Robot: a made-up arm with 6 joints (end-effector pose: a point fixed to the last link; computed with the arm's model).
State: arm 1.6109 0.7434 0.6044 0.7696 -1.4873 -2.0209
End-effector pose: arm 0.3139 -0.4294 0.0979 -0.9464 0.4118 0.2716
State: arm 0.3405 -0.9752 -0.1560 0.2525 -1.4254 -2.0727
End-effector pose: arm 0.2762 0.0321 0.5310 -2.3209 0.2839 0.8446
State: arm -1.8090 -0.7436 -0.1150 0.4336 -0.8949 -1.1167
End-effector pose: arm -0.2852 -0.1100 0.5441 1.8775 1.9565 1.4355
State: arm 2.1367 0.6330 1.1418 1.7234 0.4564 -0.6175
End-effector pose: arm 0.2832 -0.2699 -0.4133 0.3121 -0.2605 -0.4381
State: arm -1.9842 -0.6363 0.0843 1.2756 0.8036 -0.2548
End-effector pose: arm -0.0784 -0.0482 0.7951 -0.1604 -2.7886 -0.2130
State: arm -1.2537 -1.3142 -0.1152 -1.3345 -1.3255 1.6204
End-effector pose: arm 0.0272 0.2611 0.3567 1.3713 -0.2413 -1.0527
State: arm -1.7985 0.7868 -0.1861 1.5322 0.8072 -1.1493
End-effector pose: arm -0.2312 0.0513 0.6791 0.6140 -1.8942 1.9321
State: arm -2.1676 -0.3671 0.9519 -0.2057 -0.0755 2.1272
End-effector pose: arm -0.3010 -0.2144 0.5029 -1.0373 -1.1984 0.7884
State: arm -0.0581 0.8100 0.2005 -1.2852 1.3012 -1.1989
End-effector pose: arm 0.0060 -0.0123 0.5366 0.9544 0.3292 -1.9390
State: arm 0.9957 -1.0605 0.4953 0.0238 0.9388 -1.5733
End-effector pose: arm 0.2198 -0.1819 0.1153 -0.2636 0.4503 0.3360
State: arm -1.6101 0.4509 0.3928 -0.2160 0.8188 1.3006
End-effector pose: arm -0.0091 -0.1575 0.5616 1.1367 -0.2275 -2.9153
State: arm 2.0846 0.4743 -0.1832 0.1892 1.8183 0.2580
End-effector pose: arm 0.0585 -0.0150 0.2748 -1.4545 2.2330 -1.2826
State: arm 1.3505 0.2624 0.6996 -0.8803 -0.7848 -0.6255
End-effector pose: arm 0.2455 -0.1818 0.4303 -2.1884 0.2702 -0.0748
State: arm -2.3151 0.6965 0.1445 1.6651 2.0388 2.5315
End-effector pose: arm -0.3050 0.0060 0.3921 1.6409 -1.8198 -1.4424
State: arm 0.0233 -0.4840 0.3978 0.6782 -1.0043 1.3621
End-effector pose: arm 0.3625 -0.1098 0.6674 -0.1929 2.0446 0.6986
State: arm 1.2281 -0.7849 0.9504 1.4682 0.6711 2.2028
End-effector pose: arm 0.3314 0.2339 -0.1456 -0.4357 -1.3413 -1.6010
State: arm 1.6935 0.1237 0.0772 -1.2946 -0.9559 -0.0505
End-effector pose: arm 0.4368 -0.0519 0.3884 -2.0792 0.0978 1.7748
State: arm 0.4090 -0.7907 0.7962 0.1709 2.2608 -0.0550
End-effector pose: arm 0.3193 0.0517 0.1951 0.1170 0.0070 -0.8374
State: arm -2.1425 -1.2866 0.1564 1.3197 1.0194 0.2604
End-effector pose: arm -0.0648 -0.1327 0.8008 0.5970 2.8384 1.0841
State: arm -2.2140 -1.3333 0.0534 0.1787 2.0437 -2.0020
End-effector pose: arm 0.0552 -0.1278 0.5707 0.2587 -1.9035 0.6630
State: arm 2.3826 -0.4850 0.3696 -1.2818 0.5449 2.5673
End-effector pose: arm 0.0532 -0.0153 0.4025 0.6703 2.2376 -0.8790
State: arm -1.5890 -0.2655 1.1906 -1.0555 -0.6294 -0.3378
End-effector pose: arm -0.1141 -0.0682 0.4364 -0.2231 0.9186 2.5518
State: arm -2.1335 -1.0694 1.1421 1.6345 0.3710 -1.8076
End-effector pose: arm -0.3157 0.4114 0.8178 -2.7844 -1.1106 0.4559
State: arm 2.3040 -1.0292 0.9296 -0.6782 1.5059 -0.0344
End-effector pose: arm -0.2548 -0.0806 0.1721 -1.2886 0.5275 -0.5732
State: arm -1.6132 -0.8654 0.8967 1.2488 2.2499 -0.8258
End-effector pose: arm 0.0485 0.1052 0.7730 -0.4000 -1.1730 0.5762
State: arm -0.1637 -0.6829 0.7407 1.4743 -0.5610 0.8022
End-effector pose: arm 0.4859 0.1784 0.7537 -1.0232 2.7556 0.4484
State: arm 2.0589 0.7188 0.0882 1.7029 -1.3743 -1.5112
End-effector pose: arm 0.1552 -0.2934 -0.1398 -0.3273 -0.0442 0.0685
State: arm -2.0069 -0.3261 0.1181 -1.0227 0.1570 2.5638
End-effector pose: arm -0.0549 -0.0692 0.2115 0.4537 -1.2933 0.7806
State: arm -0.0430 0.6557 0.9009 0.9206 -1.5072 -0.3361
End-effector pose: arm 0.2515 -0.4197 0.7466 1.0750 1.9882 1.5727
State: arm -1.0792 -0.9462 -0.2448 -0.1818 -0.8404 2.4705
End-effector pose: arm -0.1895 -0.0350 0.5476 -0.1362 0.6212 -0.4979
